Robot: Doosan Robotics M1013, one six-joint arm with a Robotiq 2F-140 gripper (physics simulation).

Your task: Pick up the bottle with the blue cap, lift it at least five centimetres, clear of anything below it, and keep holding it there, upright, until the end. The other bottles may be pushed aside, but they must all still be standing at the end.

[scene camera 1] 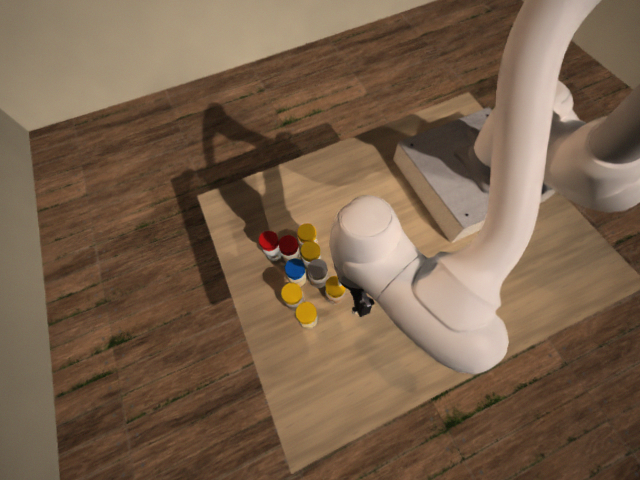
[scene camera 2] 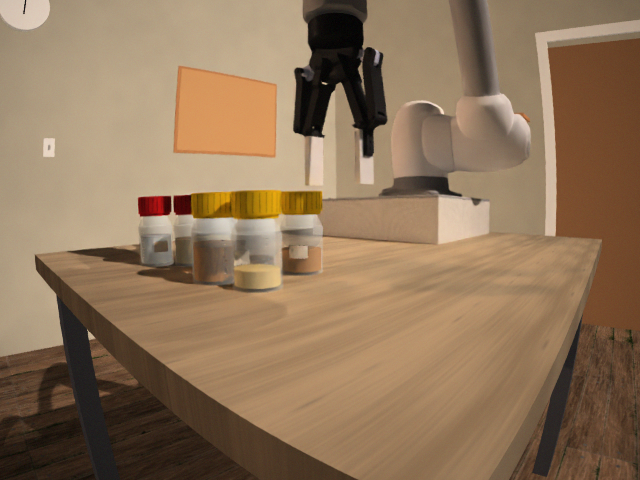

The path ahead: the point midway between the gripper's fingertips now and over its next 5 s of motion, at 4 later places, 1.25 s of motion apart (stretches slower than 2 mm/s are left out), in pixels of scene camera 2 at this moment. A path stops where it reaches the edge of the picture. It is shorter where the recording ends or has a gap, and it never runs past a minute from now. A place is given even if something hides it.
The gripper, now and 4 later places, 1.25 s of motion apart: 338,184; 221,150; 200,181; 199,188; 190,194
